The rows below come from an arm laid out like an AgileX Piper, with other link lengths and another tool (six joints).
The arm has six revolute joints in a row. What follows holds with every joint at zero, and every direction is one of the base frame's.
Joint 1 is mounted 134.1 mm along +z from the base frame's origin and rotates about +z.
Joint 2 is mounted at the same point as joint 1 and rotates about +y.
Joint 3 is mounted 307.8 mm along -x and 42.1 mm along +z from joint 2 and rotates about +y.
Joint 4 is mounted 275.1 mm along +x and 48.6 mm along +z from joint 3 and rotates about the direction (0.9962, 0, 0.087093).
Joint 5 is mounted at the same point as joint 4 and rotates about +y.
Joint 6 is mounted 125.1 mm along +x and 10.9 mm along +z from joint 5 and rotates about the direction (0.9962, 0, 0.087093).
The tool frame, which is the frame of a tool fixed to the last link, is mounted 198.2 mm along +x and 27 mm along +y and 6.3 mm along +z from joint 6; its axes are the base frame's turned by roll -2.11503, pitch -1.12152 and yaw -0.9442 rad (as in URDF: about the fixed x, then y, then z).
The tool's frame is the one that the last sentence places.
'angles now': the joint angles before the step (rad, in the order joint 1, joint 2, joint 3, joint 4, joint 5, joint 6). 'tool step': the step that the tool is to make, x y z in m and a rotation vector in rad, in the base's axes. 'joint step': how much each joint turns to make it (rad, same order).
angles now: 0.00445 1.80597 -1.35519 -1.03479 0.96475 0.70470
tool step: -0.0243 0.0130 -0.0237 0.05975 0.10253 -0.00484
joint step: -0.00006 -0.00009 0.00026 0.12025 0.04335 -0.11270
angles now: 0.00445 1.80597 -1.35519 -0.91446 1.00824 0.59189
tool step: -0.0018 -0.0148 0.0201 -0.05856 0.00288 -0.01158
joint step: -0.00008 -0.00320 -0.02675 -0.04605 0.04441 -0.00983
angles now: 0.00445 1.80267 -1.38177 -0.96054 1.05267 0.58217
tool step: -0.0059 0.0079 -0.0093 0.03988 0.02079 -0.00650
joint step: -0.00195 0.00013 -0.00354 0.05312 0.00730 -0.02817
